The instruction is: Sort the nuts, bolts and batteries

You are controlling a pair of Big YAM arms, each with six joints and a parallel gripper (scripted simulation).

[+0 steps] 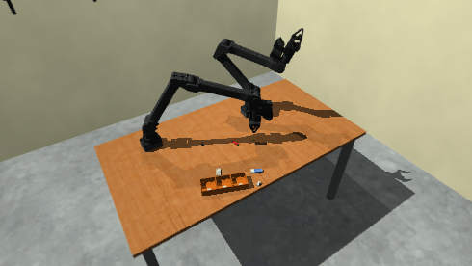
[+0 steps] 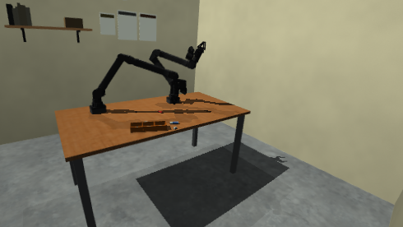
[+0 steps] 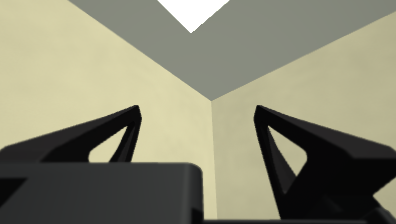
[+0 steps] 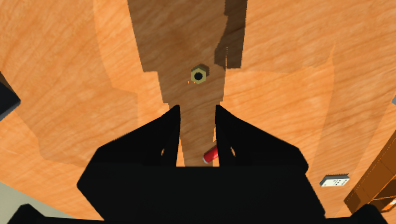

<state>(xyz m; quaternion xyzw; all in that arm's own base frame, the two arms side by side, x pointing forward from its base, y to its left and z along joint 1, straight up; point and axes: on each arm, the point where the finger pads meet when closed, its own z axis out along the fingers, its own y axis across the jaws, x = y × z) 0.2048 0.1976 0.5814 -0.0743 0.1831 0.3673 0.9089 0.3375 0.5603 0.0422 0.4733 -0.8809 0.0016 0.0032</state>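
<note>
The brass nut is 80 mm below my right hand. From my right hand the other things lie so: blue battery: 240 mm ahead, 130 mm to the right, 70 mm below; dark nut: 120 mm behind, 310 mm to the right, 80 mm below; red battery: 30 mm behind, 120 mm to the right, 70 mm below.
</note>
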